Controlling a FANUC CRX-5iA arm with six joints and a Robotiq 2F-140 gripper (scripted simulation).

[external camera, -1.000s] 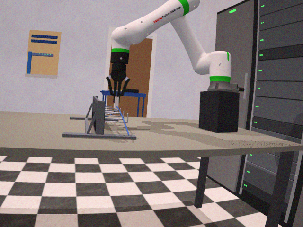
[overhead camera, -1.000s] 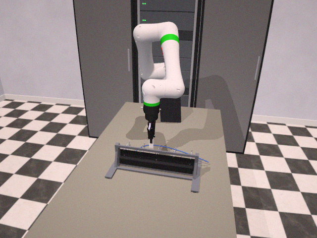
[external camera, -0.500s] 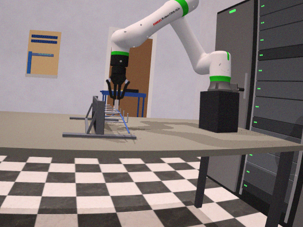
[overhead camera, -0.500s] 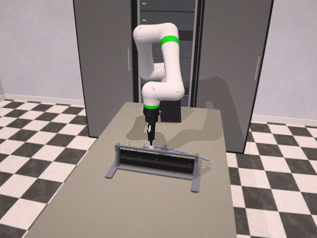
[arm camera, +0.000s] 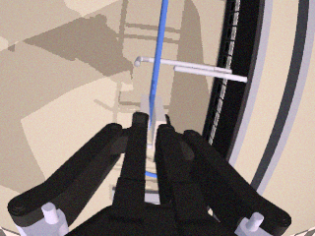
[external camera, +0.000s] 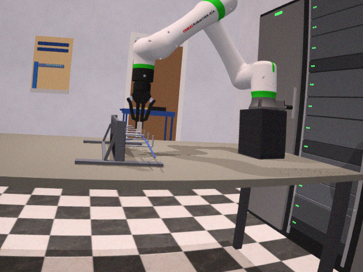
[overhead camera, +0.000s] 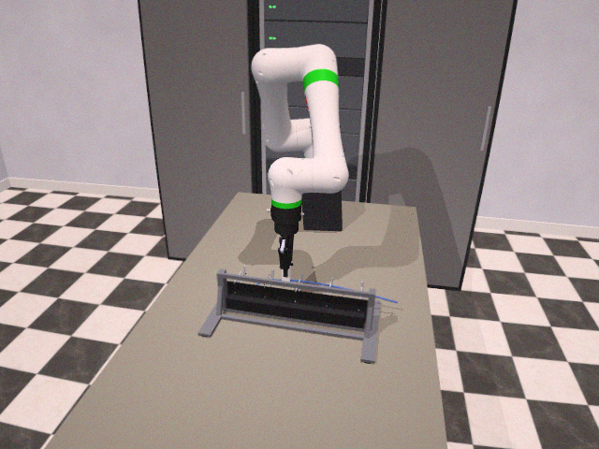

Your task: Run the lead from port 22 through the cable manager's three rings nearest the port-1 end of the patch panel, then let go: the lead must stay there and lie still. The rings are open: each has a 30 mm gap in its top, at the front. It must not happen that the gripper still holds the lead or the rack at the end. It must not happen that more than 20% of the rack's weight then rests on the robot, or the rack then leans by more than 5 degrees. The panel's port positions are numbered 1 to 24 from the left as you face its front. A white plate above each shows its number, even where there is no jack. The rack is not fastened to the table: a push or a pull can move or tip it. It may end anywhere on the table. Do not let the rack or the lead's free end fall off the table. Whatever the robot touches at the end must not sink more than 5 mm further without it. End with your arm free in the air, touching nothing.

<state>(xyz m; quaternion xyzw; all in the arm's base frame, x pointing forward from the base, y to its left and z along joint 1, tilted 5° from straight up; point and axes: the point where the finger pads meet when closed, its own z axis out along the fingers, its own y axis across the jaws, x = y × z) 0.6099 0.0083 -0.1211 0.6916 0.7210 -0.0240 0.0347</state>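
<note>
Right now my hand is 10 cm short of the grey rack, 5 cm to the right of it and 3 cm above it. Also, from my hand: lead's free end 2 cm behind, 36 cm to the left, 5 cm below.
</note>
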